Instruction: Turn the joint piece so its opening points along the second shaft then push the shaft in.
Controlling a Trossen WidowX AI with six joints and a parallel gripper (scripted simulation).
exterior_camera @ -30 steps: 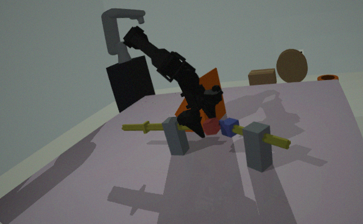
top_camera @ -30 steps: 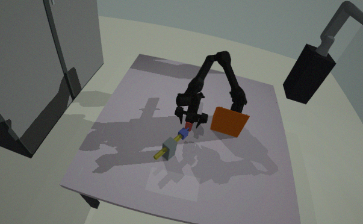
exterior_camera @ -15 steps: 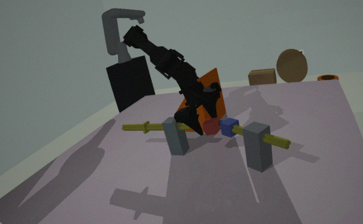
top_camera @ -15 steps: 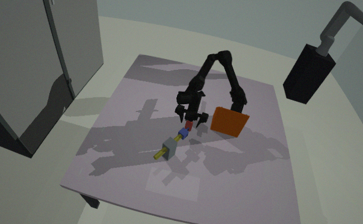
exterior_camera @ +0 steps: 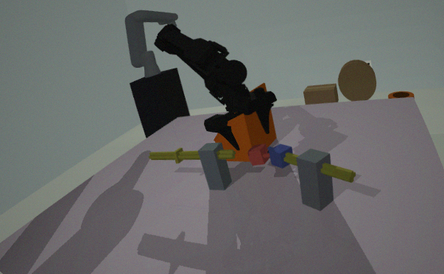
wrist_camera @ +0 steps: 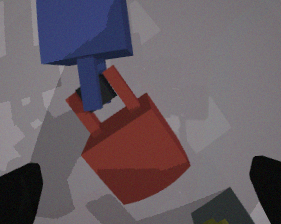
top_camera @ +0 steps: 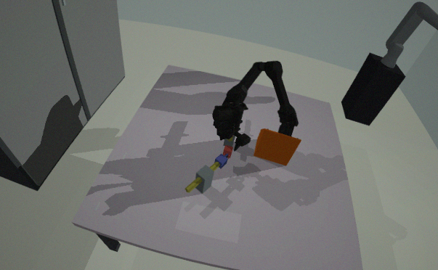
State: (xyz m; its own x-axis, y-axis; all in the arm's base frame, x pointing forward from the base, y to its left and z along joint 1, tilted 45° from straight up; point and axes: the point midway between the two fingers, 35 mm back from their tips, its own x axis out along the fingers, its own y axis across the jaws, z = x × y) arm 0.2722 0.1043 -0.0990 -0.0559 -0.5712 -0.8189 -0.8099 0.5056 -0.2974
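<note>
Now: the red joint piece 1 cm behind my gripper tip, 1 cm to the left of it and 4 cm below it.
</note>
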